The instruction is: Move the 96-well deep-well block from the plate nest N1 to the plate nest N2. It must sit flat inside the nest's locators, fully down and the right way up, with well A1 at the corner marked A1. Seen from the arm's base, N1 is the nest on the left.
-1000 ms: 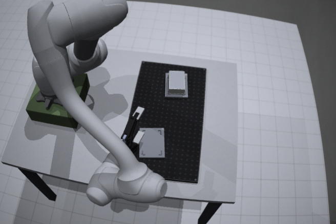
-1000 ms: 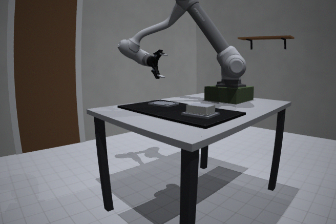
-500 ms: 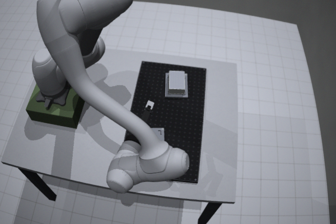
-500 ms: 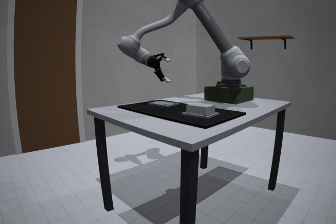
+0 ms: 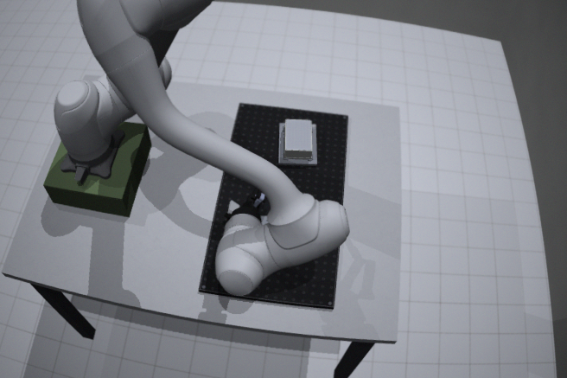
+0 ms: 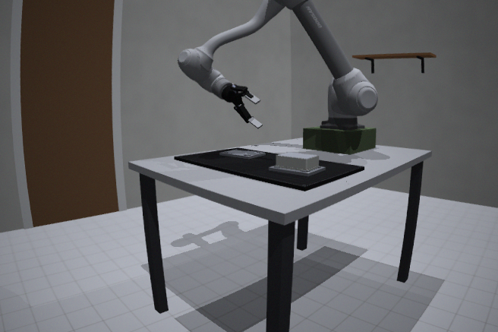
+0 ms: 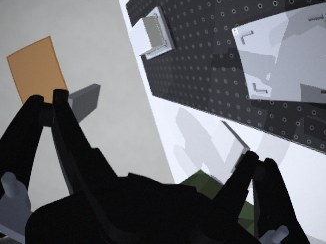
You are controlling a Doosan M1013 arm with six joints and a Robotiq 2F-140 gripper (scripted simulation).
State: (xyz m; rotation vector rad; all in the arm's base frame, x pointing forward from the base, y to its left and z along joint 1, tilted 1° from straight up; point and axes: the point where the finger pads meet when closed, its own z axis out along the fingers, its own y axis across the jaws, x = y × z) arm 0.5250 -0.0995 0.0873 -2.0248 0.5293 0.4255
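My gripper is now 30 cm to the right of the 96-well deep-well block, 15 cm above it and 10 cm short of it. From my hand the other things lie so: plate nest N2: 18 cm below, 7 cm to the right, 2 cm ahead; then plate nest N1: 30 cm to the left, 18 cm below, 10 cm ahead.
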